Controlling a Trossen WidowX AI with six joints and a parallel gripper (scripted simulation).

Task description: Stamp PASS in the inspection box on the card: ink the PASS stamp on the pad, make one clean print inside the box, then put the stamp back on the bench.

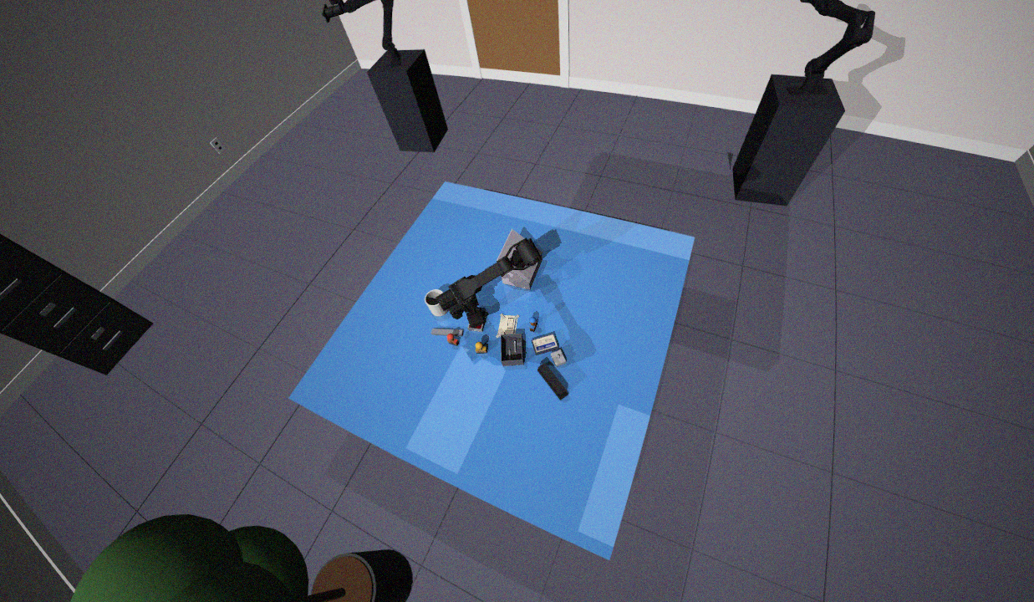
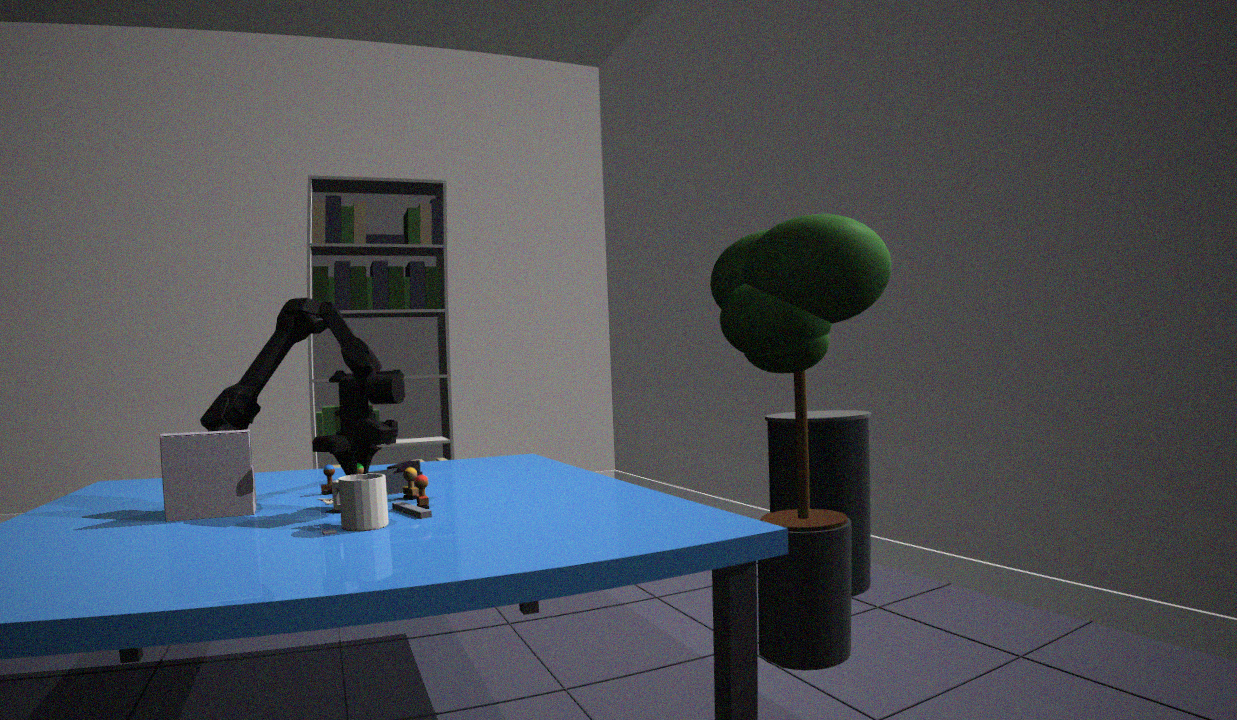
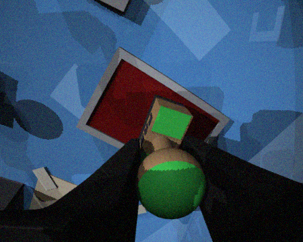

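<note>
Right now the red ink pad is 40 mm below my gripper tip. Also, from my gripper tip: red-knobbed stamp: 110 mm ahead, 70 mm to the right, 30 mm below; then cream card: 130 mm to the left, 50 mm below; then grey bar: 80 mm ahead, 110 mm to the right, 40 mm below.
</note>
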